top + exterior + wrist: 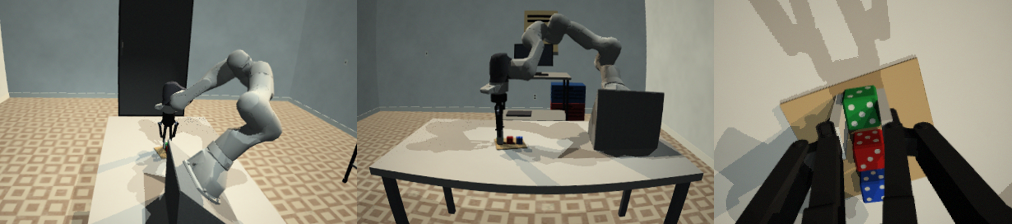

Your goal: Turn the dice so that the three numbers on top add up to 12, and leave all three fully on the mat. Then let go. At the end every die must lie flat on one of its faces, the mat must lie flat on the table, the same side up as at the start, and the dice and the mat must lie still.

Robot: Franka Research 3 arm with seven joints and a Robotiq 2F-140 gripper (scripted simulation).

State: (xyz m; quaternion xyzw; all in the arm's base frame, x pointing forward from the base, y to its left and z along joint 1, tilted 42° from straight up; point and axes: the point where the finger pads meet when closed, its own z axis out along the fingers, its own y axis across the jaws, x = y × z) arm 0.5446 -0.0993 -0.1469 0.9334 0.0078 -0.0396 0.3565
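My hand is 20 mm above the green die. From my hand the other things lie so: blue die (90 mm behind, 20 mm below); then red die (50 mm behind, 20 mm below); then tan mat (50 mm behind, 40 mm below).
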